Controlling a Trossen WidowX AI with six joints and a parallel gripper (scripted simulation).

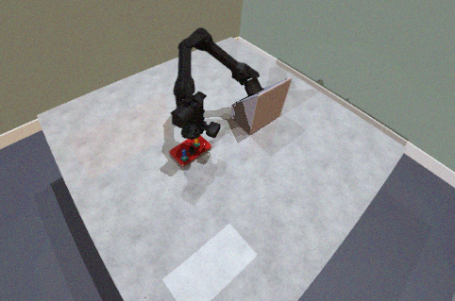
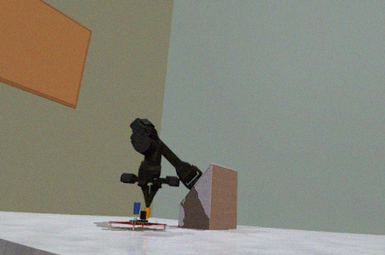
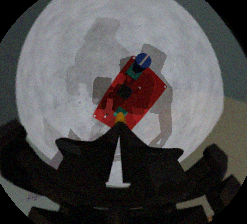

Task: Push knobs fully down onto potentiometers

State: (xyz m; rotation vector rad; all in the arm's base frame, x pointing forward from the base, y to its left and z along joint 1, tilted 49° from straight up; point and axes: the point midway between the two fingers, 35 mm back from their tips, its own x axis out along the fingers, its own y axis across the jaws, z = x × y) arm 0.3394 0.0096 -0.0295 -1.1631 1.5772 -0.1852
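My gripper tip is now 20 mm above the yellow knob. From my gripper tip the other things lie so: blue knob 80 mm ahead, 40 mm to the left.
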